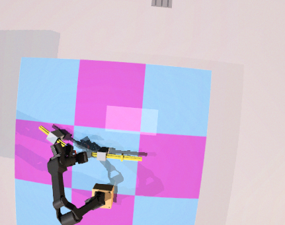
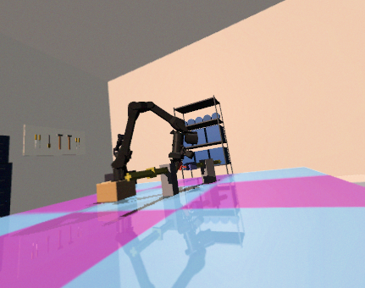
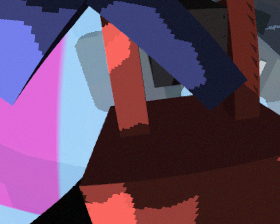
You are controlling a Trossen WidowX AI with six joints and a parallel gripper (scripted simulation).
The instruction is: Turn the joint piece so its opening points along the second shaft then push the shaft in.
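Now: gripper tip 2 cm short of the red joint piece, 1 cm to the right of it and 3 cm below it.
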